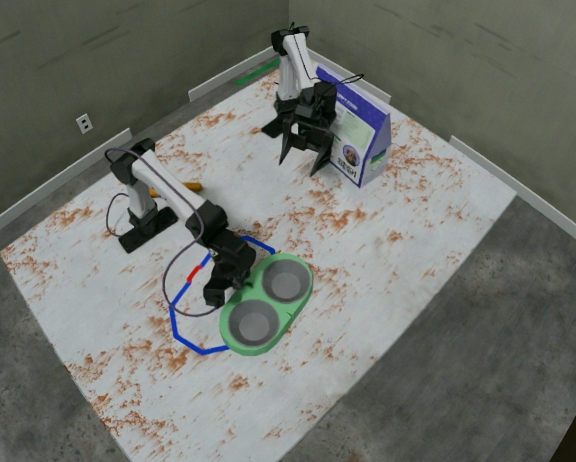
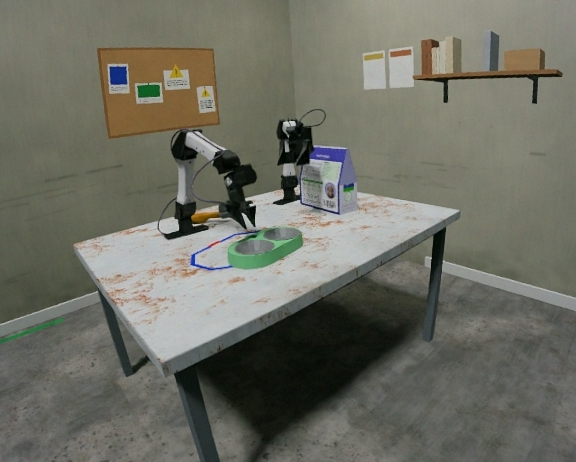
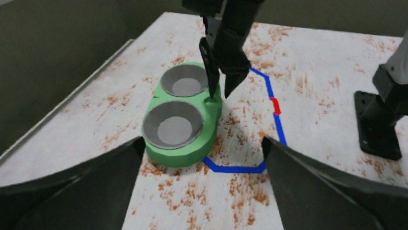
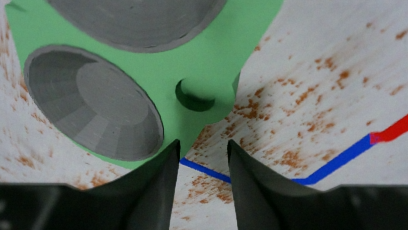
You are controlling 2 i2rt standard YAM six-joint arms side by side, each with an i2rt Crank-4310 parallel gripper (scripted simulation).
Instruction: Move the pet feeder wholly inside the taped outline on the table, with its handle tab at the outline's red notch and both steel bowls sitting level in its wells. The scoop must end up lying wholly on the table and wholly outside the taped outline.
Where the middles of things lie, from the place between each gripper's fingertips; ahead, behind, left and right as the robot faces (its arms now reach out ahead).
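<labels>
My right gripper: 50 mm to the left of the blue taped outline (image 3: 260, 168), 30 mm past it, 80 mm above it. From my right hand: green pet feeder (image 1: 287, 313) 80 mm ahead, 70 mm below; white puppy food bag (image 2: 328, 183) 600 mm to the left, 110 mm behind, 70 mm above. Going by their middles, farthest from my right gripper of the things named here: the bag.
My left gripper (image 1: 294, 170): 35 cm to the right of the white puppy food bag, 7 cm past it, 13 cm above it. From my left hand: green pet feeder 25 cm to the right, 11 cm ahead, 26 cm below; blue taped outline 30 cm to the right, 27 cm below. By its middle, the outline is nearer to my right gripper than to my left gripper.
</labels>
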